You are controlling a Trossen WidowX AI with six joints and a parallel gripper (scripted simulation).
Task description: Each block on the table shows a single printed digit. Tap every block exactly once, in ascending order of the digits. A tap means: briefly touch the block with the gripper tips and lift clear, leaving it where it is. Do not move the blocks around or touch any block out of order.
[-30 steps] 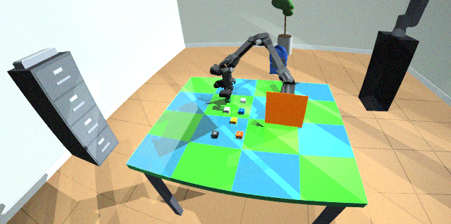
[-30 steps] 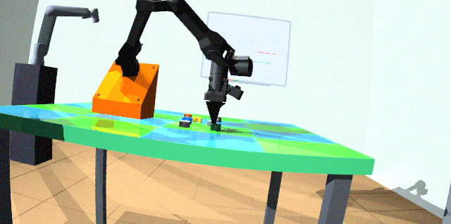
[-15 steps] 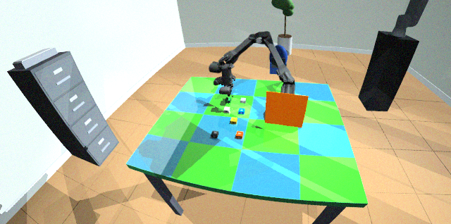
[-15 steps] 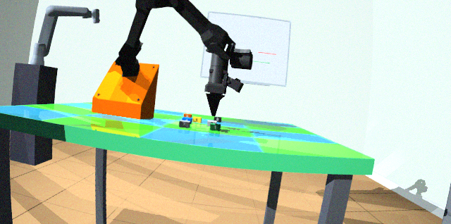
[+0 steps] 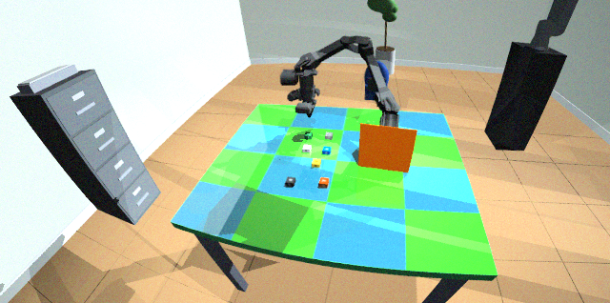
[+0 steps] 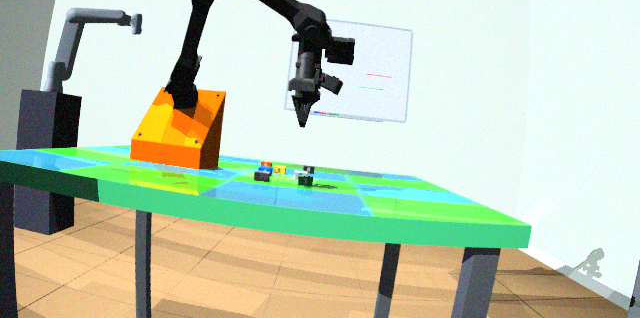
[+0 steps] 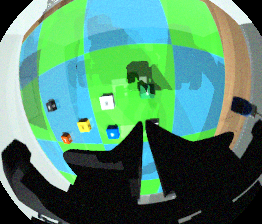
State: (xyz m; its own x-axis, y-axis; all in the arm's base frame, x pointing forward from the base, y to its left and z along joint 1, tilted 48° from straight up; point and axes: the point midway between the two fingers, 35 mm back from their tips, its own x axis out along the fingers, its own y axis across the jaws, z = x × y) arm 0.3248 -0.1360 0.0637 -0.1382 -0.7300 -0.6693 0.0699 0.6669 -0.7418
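My gripper tip is 120 mm above the blue block, 80 mm to the right of it and 80 mm past it. From my gripper tip the other things lie so: green block: 120 mm below, 20 mm to the right, 20 mm ahead; then grey block: 120 mm below, 80 mm behind, 30 mm to the right; then yellow block: 160 mm to the left, 120 mm below, 50 mm behind.
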